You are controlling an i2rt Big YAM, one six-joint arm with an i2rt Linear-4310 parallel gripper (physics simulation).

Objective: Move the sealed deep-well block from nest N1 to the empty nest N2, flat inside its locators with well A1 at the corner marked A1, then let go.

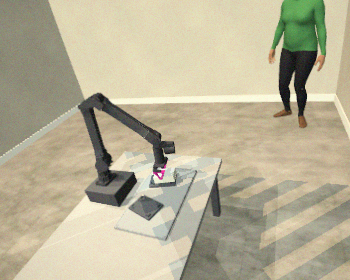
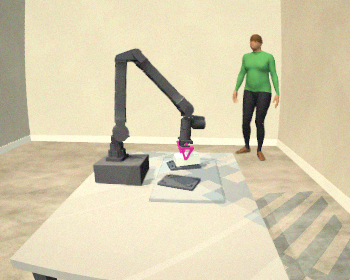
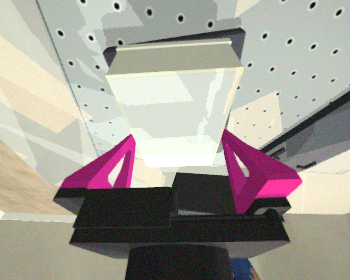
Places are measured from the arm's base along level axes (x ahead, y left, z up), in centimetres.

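Pixels of known places: gripper, fingertip midpoint: (image 1: 162, 174) (image 2: 183, 157) (image 3: 177, 136); arm's base at its link origin: (image 1: 106, 179) (image 2: 117, 158).
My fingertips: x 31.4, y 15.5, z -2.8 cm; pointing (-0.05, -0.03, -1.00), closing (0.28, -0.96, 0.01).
Note:
Ahead of a thing's pixels: the offset from my fingertips to its middle. Level surfaces: height alone.
The sealed deep-well block {dx +1.5, dy +0.4, dz -0.8 cm} (image 1: 168, 176) (image 2: 188, 160) (image 3: 174, 111) is a pale box with a shiny foil top. It sits on the dark nest N1 {dx -0.2, dy -0.5, dz -3.5 cm} (image 1: 154, 184) (image 2: 171, 165) (image 3: 239, 34) at the far end of the perforated plate. My gripper (image 1: 159, 173) (image 2: 185, 151) (image 3: 177, 136) with magenta fingers is open. Its fingers straddle the near end of the block, one on each side, close to the walls. The empty nest N2 {dx +0.2, dy -23.6, dz -3.7 cm} (image 1: 146, 206) (image 2: 179, 181) lies flat on the plate nearer the front, apart from the block.
The clear perforated plate {dx +3.5, dy -13.7, dz -5.1 cm} (image 1: 165, 222) (image 2: 213, 191) (image 3: 279, 50) lies on the table {dz -5.8 cm} (image 1: 90, 250) (image 2: 146, 244). The arm's dark base box (image 1: 111, 187) (image 2: 121, 169) stands to the left. A person in a green top (image 1: 294, 55) (image 2: 256, 94) stands on the floor beyond the table.

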